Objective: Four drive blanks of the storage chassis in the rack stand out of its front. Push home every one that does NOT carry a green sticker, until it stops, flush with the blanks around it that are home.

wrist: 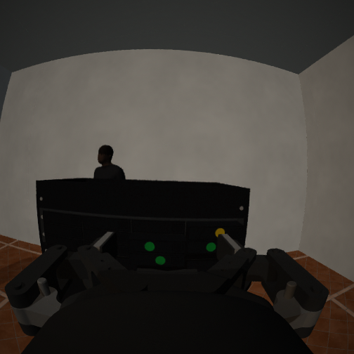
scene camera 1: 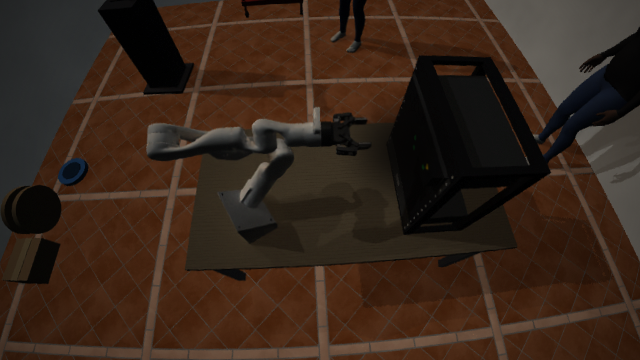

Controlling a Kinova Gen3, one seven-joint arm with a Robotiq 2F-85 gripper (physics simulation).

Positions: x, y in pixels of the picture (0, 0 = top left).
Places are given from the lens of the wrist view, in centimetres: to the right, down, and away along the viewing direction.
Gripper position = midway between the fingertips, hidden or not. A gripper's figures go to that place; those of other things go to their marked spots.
my gripper (wrist: 166, 245): -1, 6, 15
black rack (wrist: 166, 225): -2, 10, 36
